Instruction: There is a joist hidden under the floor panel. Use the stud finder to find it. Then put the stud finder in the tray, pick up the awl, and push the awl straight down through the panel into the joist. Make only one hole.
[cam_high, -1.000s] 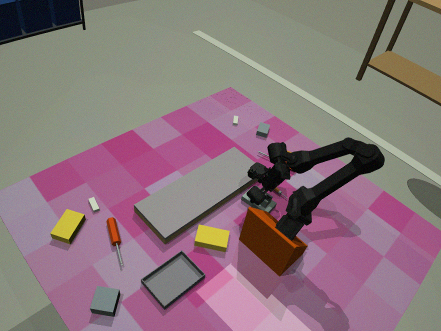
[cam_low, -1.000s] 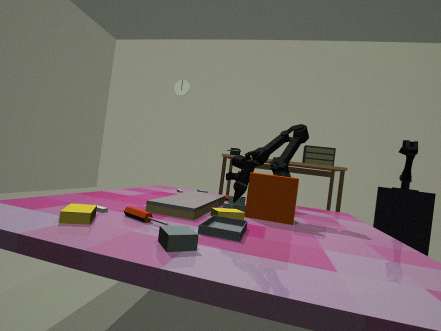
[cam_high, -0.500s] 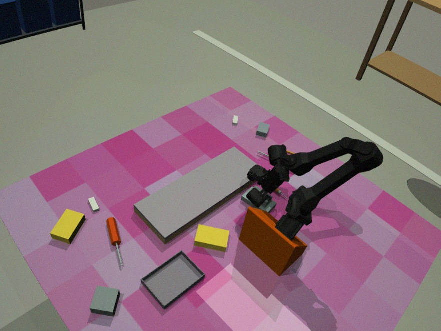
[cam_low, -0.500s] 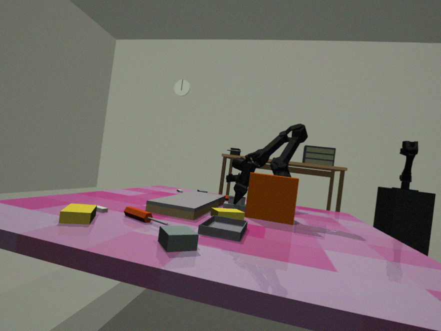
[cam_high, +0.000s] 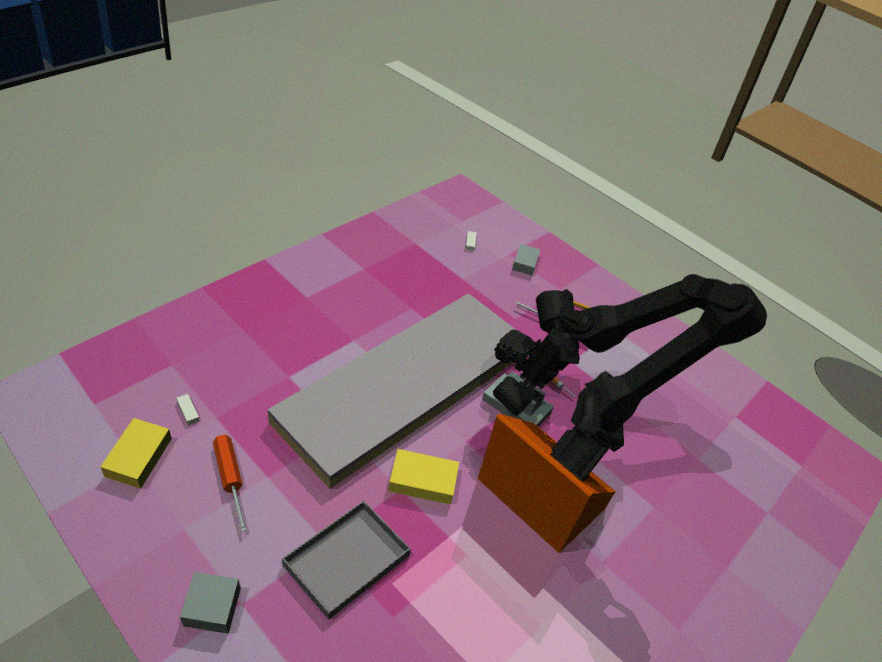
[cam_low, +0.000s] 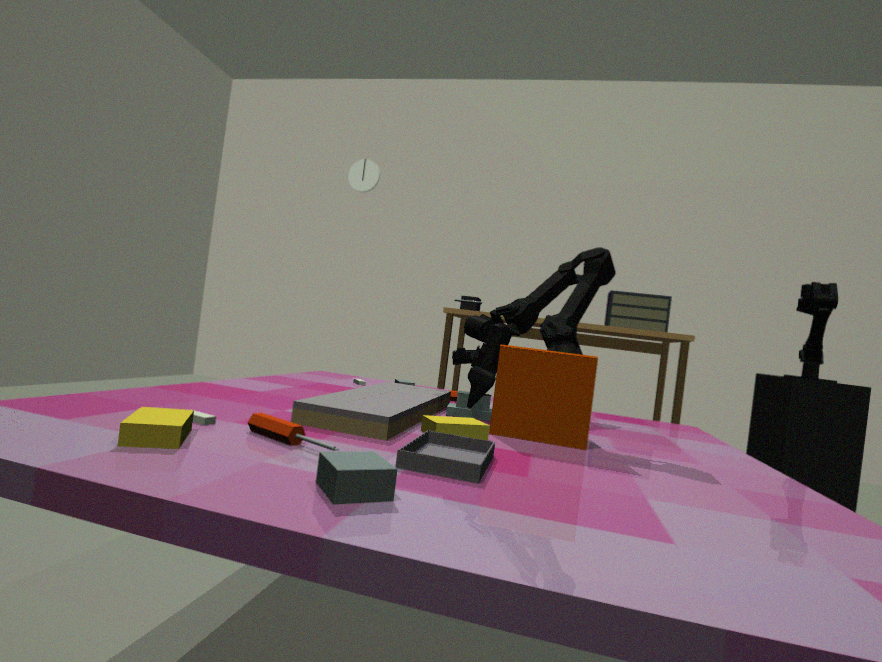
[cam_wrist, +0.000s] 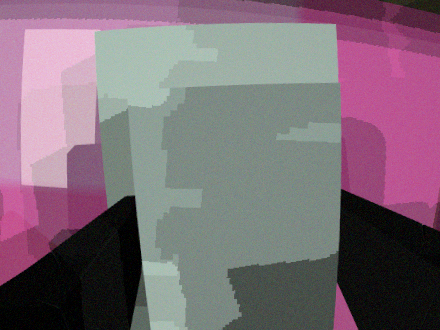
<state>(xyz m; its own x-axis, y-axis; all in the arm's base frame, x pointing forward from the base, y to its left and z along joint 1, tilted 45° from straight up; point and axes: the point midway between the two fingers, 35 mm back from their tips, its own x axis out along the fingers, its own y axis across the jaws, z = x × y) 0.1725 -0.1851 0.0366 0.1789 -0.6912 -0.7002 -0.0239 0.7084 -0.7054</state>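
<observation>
Right now my gripper tip is 4 cm past the indicator light and 3 cm below it. Round my gripper tip: thin stick: 5 cm ahead, 35 cm to the right, 2 cm below; awl: 3 cm behind, 11 cm to the right, 2 cm below; stud finder: 2 cm behind, 2 cm above.
</observation>
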